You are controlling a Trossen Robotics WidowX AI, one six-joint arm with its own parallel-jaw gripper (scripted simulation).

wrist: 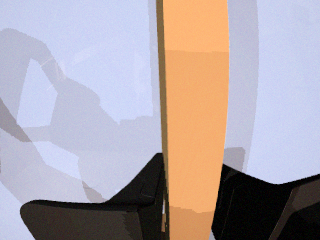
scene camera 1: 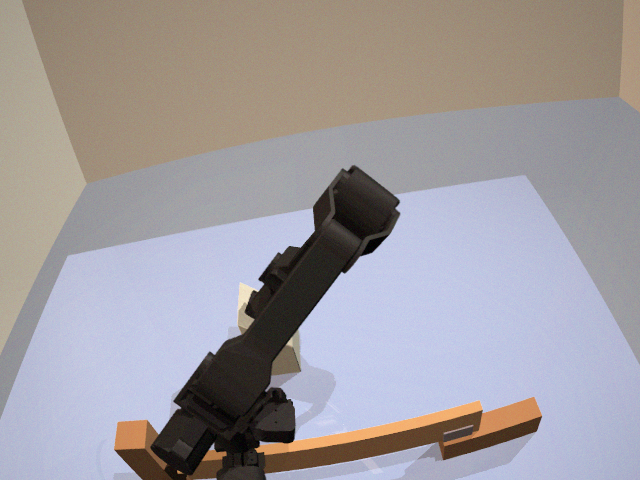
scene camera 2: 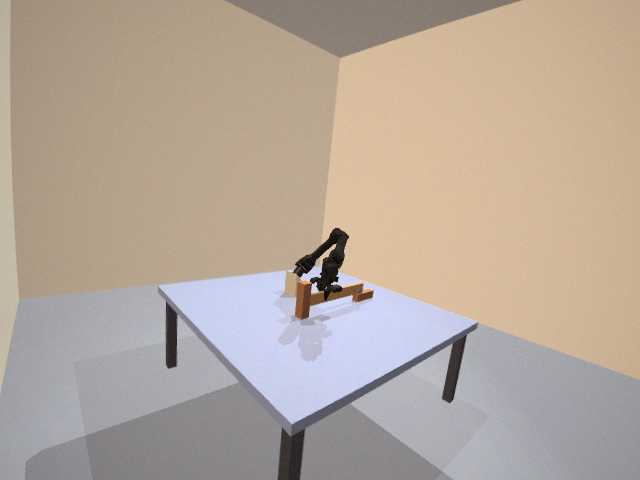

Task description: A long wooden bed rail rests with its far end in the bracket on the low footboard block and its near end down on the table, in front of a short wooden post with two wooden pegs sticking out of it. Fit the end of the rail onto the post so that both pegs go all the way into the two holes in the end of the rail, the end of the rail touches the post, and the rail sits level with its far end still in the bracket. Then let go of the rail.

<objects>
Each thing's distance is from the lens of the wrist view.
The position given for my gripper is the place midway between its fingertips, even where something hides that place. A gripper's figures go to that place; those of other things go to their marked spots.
my gripper (wrist: pixel 175 157): 10 cm
wooden bed rail (wrist: pixel 193 49): 4 cm
</objects>
